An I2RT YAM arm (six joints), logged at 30 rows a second.
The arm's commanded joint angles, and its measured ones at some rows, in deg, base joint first. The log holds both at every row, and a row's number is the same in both.
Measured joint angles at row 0: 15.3, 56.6, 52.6, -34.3, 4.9, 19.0
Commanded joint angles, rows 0 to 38: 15.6, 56.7, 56.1, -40.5, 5.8, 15.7; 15.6, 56.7, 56.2, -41.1, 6.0, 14.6; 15.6, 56.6, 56.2, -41.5, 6.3, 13.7; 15.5, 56.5, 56.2, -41.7, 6.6, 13.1; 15.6, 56.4, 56.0, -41.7, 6.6, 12.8; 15.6, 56.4, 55.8, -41.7, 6.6, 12.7; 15.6, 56.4, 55.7, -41.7, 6.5, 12.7; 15.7, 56.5, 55.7, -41.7, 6.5, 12.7; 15.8, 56.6, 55.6, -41.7, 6.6, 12.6; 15.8, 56.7, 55.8, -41.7, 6.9, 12.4; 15.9, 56.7, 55.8, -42.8, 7.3, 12.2; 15.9, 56.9, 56.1, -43.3, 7.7, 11.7; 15.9, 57.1, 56.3, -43.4, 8.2, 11.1; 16.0, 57.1, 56.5, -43.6, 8.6, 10.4; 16.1, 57.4, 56.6, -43.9, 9.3, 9.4; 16.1, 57.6, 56.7, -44.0, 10.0, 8.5; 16.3, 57.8, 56.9, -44.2, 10.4, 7.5; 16.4, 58.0, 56.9, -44.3, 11.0, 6.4; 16.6, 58.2, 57.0, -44.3, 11.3, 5.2; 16.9, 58.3, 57.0, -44.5, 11.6, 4.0; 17.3, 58.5, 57.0, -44.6, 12.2, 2.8; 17.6, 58.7, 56.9, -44.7, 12.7, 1.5; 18.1, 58.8, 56.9, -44.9, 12.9, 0.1; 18.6, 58.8, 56.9, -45.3, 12.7, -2.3; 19.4, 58.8, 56.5, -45.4, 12.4, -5.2; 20.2, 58.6, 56.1, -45.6, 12.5, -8.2; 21.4, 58.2, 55.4, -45.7, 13.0, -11.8; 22.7, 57.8, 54.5, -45.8, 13.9, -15.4; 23.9, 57.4, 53.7, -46.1, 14.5, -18.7; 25.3, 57.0, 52.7, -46.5, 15.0, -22.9; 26.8, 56.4, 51.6, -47.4, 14.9, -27.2; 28.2, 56.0, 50.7, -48.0, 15.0, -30.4; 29.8, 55.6, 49.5, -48.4, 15.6, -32.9; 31.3, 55.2, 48.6, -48.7, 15.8, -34.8; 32.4, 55.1, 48.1, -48.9, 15.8, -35.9; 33.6, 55.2, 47.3, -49.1, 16.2, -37.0; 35.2, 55.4, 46.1, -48.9, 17.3, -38.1; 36.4, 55.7, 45.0, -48.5, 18.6, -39.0; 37.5, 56.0, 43.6, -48.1, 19.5, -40.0
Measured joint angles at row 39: 35.0, 55.7, 47.1, -46.2, 16.4, -31.7
